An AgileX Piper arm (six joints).
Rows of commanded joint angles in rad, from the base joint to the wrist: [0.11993, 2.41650, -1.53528, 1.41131, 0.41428, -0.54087]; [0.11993, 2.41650, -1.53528, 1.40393, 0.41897, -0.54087]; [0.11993, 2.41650, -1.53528, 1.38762, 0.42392, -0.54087]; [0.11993, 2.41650, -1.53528, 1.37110, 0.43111, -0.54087]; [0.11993, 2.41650, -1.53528, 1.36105, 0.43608, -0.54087]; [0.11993, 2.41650, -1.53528, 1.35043, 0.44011, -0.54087]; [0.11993, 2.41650, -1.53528, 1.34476, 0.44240, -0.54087]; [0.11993, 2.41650, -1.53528, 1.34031, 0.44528, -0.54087]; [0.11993, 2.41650, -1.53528, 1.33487, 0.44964, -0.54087]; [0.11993, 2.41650, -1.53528, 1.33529, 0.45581, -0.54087]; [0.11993, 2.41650, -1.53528, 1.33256, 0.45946, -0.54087]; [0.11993, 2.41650, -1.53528, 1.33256, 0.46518, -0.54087]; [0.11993, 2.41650, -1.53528, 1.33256, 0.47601, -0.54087]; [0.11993, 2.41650, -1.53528, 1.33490, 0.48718, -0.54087]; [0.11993, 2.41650, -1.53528, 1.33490, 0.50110, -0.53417]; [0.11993, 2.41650, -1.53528, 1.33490, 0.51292, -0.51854]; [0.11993, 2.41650, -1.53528, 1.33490, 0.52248, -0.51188]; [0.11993, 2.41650, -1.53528, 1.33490, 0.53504, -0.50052]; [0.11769, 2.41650, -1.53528, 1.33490, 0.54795, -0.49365]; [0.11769, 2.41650, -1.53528, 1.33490, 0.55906, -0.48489]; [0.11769, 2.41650, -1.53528, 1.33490, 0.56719, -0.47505]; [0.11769, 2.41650, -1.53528, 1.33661, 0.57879, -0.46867]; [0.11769, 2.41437, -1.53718, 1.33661, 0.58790, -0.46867]
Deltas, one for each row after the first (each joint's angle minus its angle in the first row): [0.00000, 0.00000, 0.00000, -0.00738, 0.00469, 0.00000]; [0.00000, 0.00000, 0.00000, -0.02369, 0.00964, 0.00000]; [0.00000, 0.00000, 0.00000, -0.04021, 0.01683, 0.00000]; [0.00000, 0.00000, 0.00000, -0.05026, 0.02180, 0.00000]; [0.00000, 0.00000, 0.00000, -0.06088, 0.02583, 0.00000]; [0.00000, 0.00000, 0.00000, -0.06655, 0.02812, 0.00000]; [0.00000, 0.00000, 0.00000, -0.07100, 0.03100, 0.00000]; [0.00000, 0.00000, 0.00000, -0.07644, 0.03536, 0.00000]; [0.00000, 0.00000, 0.00000, -0.07602, 0.04153, 0.00000]; [0.00000, 0.00000, 0.00000, -0.07875, 0.04518, 0.00000]; [0.00000, 0.00000, 0.00000, -0.07875, 0.05090, 0.00000]; [0.00000, 0.00000, 0.00000, -0.07875, 0.06173, 0.00000]; [0.00000, 0.00000, 0.00000, -0.07641, 0.07290, 0.00000]; [0.00000, 0.00000, 0.00000, -0.07641, 0.08682, 0.00670]; [0.00000, 0.00000, 0.00000, -0.07641, 0.09864, 0.02233]; [0.00000, 0.00000, 0.00000, -0.07641, 0.10820, 0.02899]; [0.00000, 0.00000, 0.00000, -0.07641, 0.12076, 0.04035]; [-0.00224, 0.00000, 0.00000, -0.07641, 0.13367, 0.04722]; [-0.00224, 0.00000, 0.00000, -0.07641, 0.14478, 0.05598]; [-0.00224, 0.00000, 0.00000, -0.07641, 0.15291, 0.06582]; [-0.00224, 0.00000, 0.00000, -0.07470, 0.16451, 0.07220]; [-0.00224, -0.00213, -0.00190, -0.07470, 0.17362, 0.07220]
